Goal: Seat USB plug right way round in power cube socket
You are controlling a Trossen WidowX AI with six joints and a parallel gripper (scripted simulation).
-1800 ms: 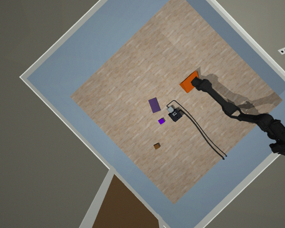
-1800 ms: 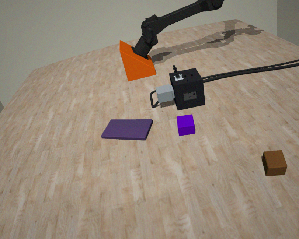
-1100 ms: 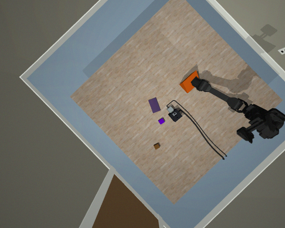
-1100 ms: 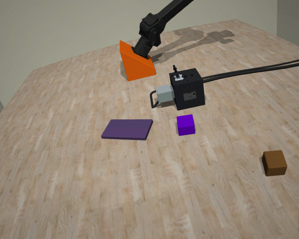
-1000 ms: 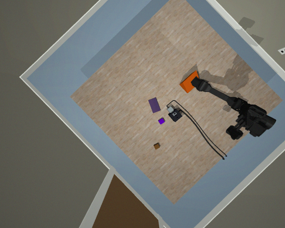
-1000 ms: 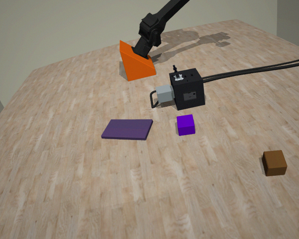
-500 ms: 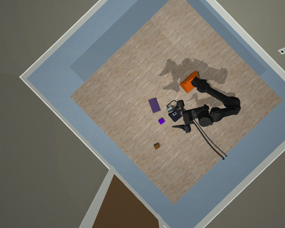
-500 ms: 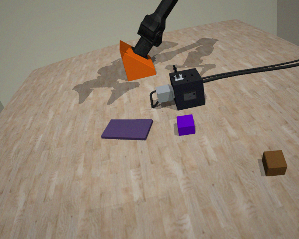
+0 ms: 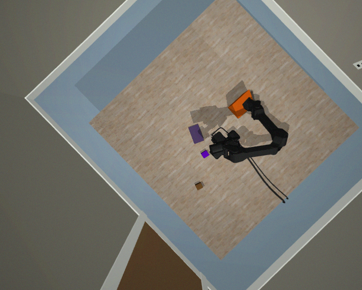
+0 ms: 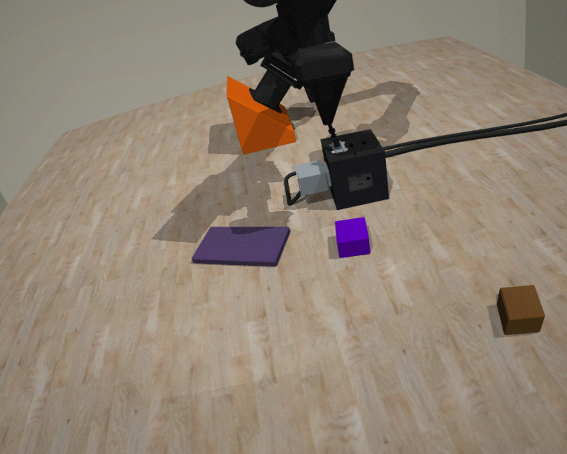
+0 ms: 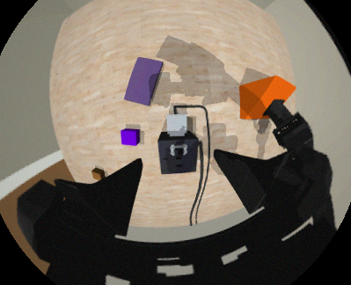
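Right now the silver USB plug is 10 mm to the left of my gripper tip and 40 mm below it. The rest, counted from my gripper tip: purple cube (110 mm ahead, 10 mm to the right, 120 mm below); white-rimmed USB socket (20 mm to the left, 70 mm below); flat purple slab (50 mm ahead, 150 mm to the right, 130 mm below).
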